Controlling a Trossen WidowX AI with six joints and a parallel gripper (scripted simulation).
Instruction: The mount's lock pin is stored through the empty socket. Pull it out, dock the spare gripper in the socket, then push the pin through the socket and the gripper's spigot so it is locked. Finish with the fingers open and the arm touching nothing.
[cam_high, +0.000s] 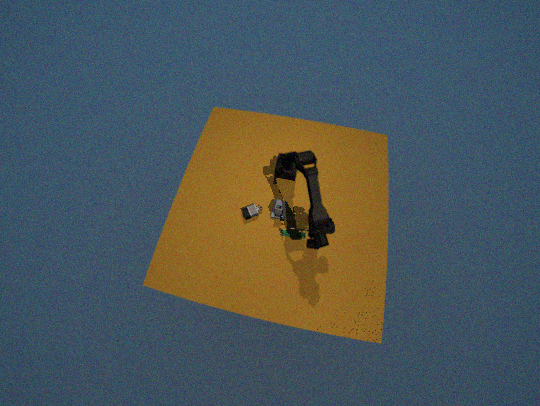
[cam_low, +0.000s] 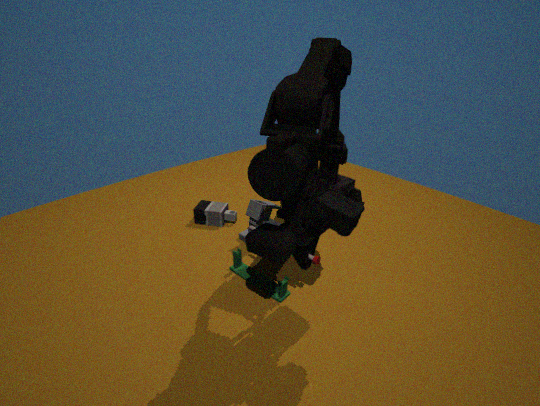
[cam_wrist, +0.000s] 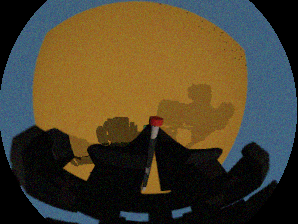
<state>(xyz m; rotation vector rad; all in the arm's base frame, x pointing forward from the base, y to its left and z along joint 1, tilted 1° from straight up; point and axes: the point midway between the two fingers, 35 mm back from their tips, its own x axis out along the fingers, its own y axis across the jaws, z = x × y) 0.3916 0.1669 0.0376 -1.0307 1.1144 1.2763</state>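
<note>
Now: gripper tip 100 mm to the left of the green mount and 70 mm above it. Also, from my gripper tip: grey mount 120 mm behind, 200 mm to the right, 40 mm below; spare gripper 100 mm behind, 350 mm to the right, 70 mm below.
</note>
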